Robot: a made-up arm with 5 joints.
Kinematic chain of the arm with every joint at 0, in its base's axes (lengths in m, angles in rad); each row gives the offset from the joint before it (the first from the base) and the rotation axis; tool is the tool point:
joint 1: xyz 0 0 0.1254 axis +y
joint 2: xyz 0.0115 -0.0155 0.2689 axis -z
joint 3: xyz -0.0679 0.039 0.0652 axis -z
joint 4: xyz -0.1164 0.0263 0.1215 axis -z
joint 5: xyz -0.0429 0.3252 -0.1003 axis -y
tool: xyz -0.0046 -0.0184 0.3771
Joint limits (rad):
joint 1: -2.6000..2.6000
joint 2: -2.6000..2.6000
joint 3: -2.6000..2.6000
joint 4: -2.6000..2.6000
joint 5: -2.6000..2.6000
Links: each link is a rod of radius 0.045 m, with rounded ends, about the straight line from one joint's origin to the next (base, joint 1, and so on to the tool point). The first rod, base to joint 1, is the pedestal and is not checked.
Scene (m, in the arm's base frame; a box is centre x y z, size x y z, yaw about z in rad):
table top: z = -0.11
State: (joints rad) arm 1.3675 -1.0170 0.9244 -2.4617 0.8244
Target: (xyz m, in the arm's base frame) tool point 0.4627 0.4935 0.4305
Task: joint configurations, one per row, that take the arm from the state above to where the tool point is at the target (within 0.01 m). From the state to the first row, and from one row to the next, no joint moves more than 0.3 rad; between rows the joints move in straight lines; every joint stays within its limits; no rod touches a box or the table.
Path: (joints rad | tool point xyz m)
1: 1.4447 -0.7585 1.1661 -2.2840 0.9595 | 0.5198 -0.3938 0.5411
2: 1.5219 -0.5000 1.4079 -2.1063 1.0945 | 0.4970 -0.1483 0.6921
3: 1.5991 -0.2415 1.6496 -1.9287 1.2296 | 0.4927 0.1925 0.6678
4: 1.6763 0.0171 1.8913 -1.7510 1.3646 | 0.4627 0.4935 0.4305

